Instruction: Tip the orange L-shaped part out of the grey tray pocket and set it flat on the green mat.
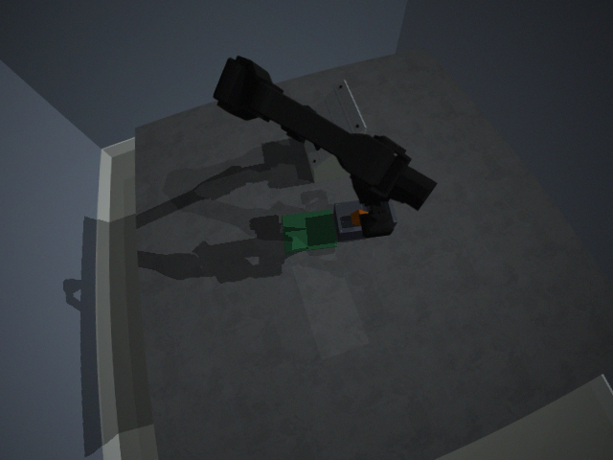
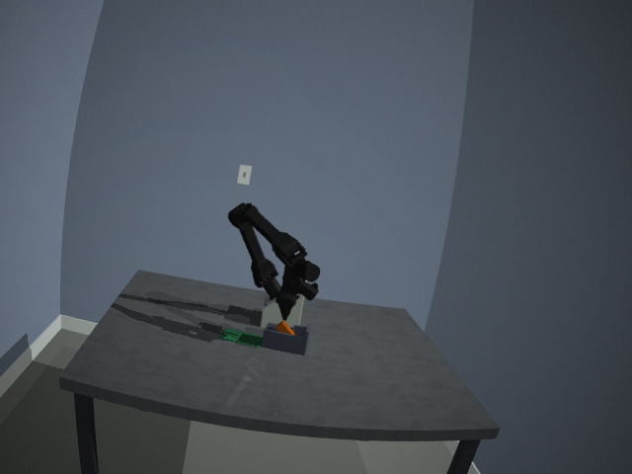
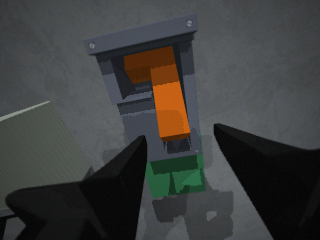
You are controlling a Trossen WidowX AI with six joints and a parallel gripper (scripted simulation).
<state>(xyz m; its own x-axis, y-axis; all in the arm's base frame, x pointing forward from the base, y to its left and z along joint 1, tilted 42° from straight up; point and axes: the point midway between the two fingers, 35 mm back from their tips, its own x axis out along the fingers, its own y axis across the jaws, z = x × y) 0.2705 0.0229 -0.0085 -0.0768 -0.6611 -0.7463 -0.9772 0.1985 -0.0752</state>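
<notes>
Right now the orange L-shaped part is 70 mm below my gripper tip, 40 mm to the left of it and 10 mm behind it. Round my gripper tip: green mat 140 mm to the right, 130 mm below, 40 mm behind.
</notes>
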